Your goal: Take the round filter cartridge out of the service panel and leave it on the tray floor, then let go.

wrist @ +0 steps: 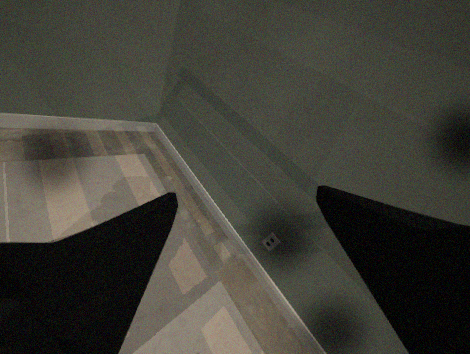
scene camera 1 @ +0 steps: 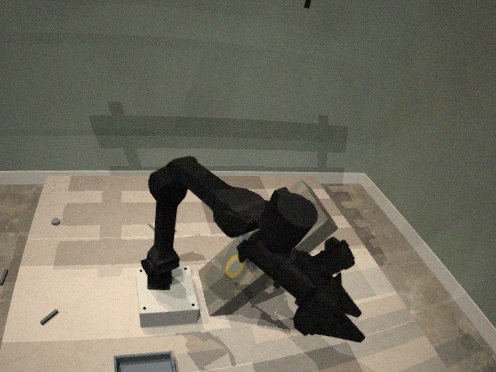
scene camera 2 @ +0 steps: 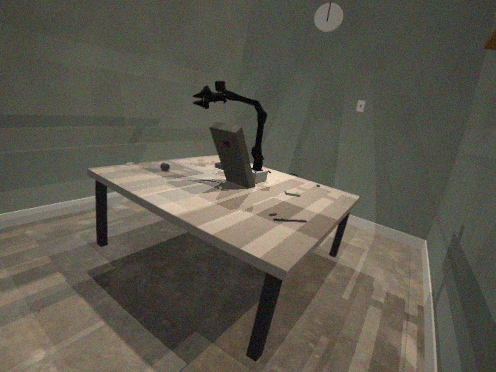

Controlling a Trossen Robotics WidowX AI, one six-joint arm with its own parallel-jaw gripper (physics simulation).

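The service panel point(scene camera 1: 216, 286) point(scene camera 2: 234, 156) is a thick grey slab that stands tilted beside the arm's base. A yellow ring point(scene camera 1: 227, 268) shows on its face in scene camera 1. The arm covers the panel's middle there, and I cannot make out the round filter cartridge in any view. The tray point(scene camera 1: 116, 364) is blue-grey with a raised rim, cut off by the bottom edge of scene camera 1. My gripper point(scene camera 1: 361, 327) point(scene camera 2: 195, 100) point(wrist: 246, 195) is open and empty. It hangs high above the table, past the panel, with its fingers pointing away from the base.
The white base point(scene camera 1: 169, 316) point(scene camera 2: 260, 175) stands close beside the panel. A dark bar point(scene camera 1: 49, 317) and a small grey disc point(scene camera 1: 56, 221) lie left of the base in scene camera 1. A dark ball point(scene camera 2: 165, 167) and a thin rod point(scene camera 2: 290, 220) lie on the table point(scene camera 2: 200, 220).
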